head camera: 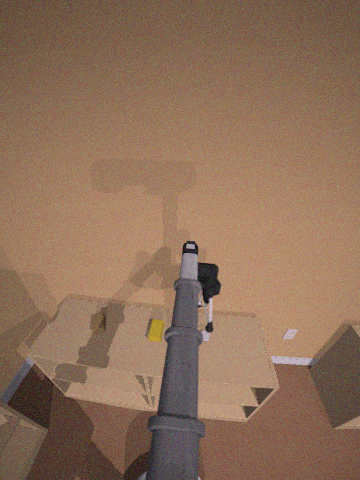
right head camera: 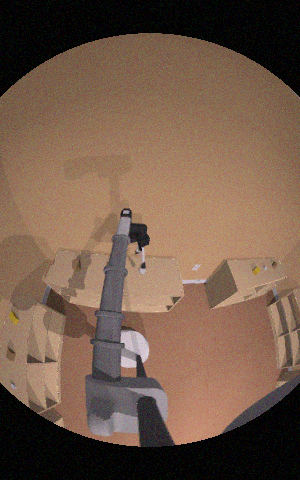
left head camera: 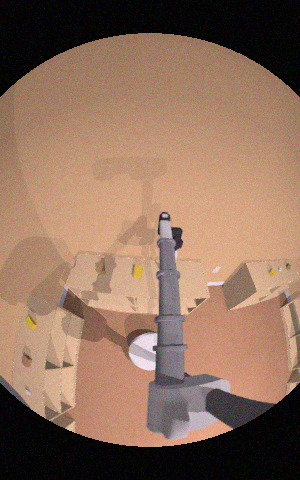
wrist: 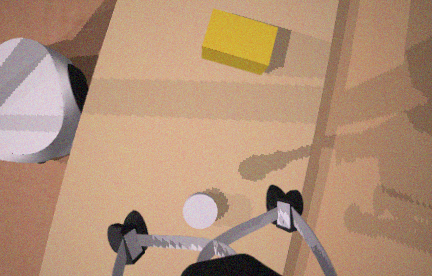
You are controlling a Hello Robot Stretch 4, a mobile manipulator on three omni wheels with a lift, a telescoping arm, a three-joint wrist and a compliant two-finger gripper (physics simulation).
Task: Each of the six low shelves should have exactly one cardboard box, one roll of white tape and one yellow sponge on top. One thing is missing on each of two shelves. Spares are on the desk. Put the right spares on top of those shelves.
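My gripper (head camera: pixel 205 316) (right head camera: pixel 140 261) (wrist: pixel 206 214) is open and empty above the low shelf (head camera: pixel 235 355) (left head camera: pixel 192 277) (right head camera: pixel 162 275) (wrist: pixel 160 150) by the wall. A white tape roll (head camera: pixel 206 336) (wrist: pixel 200 211) stands on its top, below and between the spread fingers and apart from them. A yellow sponge (head camera: pixel 156 331) (left head camera: pixel 138 271) (wrist: pixel 239 42) lies on the same top. A brown cardboard box (head camera: pixel 99 321) (left head camera: pixel 101 266) (right head camera: pixel 77 264) stands further left, in shadow. In the left head view the arm hides the fingers. The desk cannot be made out.
A left shelf (left head camera: pixel 42 345) carries a sponge (left head camera: pixel 31 322), a box (left head camera: pixel 27 359) and a tape roll (left head camera: pixel 28 391). A right shelf (right head camera: pixel 237 272) carries a sponge (right head camera: pixel 256 270), a tape roll (right head camera: pixel 265 267) and a box (right head camera: pixel 274 264). My telescoping arm (head camera: pixel 182 370) crosses above the middle shelf.
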